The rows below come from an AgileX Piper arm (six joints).
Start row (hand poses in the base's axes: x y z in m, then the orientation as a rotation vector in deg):
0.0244 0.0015 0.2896 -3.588 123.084 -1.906
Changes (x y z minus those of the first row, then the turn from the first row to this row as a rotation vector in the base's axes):
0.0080 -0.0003 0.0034 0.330 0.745 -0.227
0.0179 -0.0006 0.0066 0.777 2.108 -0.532
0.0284 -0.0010 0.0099 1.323 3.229 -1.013
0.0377 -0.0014 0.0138 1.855 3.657 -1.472
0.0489 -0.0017 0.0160 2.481 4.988 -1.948
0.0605 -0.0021 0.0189 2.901 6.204 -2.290
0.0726 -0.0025 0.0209 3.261 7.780 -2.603
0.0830 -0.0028 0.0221 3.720 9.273 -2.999
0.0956 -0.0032 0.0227 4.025 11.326 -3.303
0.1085 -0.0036 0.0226 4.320 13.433 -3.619
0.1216 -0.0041 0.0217 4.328 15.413 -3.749
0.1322 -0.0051 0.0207 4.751 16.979 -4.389
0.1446 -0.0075 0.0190 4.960 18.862 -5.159
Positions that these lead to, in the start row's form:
0.0324 0.0012 0.2930 -3.173 123.838 -1.664
0.0423 0.0009 0.2962 -2.618 125.211 -1.324
0.0528 0.0005 0.2995 -1.802 126.345 -0.983
0.0621 0.0001 0.3034 -0.999 126.782 -0.662
0.0733 -0.0002 0.3056 -0.135 128.117 -0.220
0.0849 -0.0006 0.3085 0.470 129.333 0.076
0.0970 -0.0010 0.3105 1.009 130.908 0.339
0.1074 -0.0013 0.3117 1.706 132.396 0.661
0.1200 -0.0017 0.3123 2.210 134.444 0.892
0.1329 -0.0021 0.3122 2.730 136.545 1.110
0.1460 -0.0026 0.3113 2.873 138.525 1.115
0.1566 -0.0036 0.3103 3.856 140.081 1.263
0.1690 -0.0060 0.3086 4.868 141.957 1.100

